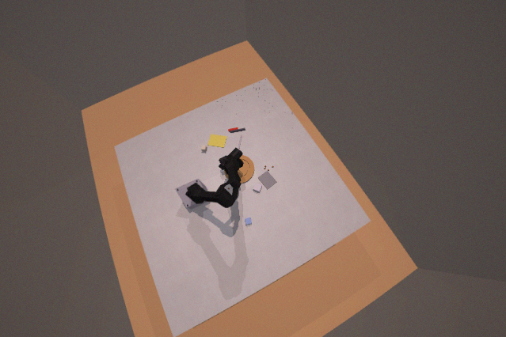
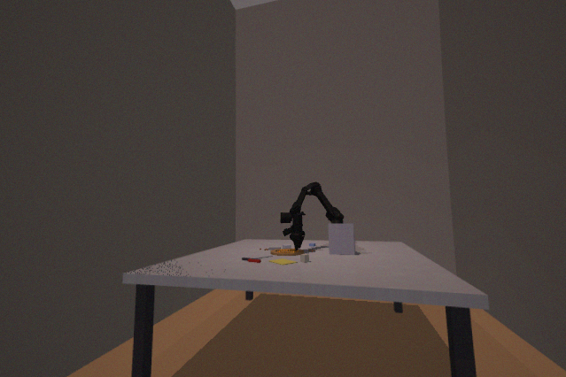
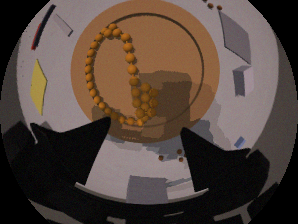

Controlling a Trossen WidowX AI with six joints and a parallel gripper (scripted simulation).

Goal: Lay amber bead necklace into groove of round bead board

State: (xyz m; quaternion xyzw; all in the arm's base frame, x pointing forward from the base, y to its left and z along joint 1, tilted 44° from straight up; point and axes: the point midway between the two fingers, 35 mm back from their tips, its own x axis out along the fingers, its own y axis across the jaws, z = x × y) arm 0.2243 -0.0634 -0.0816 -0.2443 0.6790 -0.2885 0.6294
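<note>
My gripper tip is now 6 cm short of the round bead board, 1 cm to the right of it and 1 cm above it. The rest, counted from my gripper tip: cream cube 27 cm to the left, 7 cm behind; then thin grey bar 18 cm to the left, 16 cm ahead, 2 cm below; then grey square plate 18 cm ahead, 15 cm to the right, 2 cm below.
</note>
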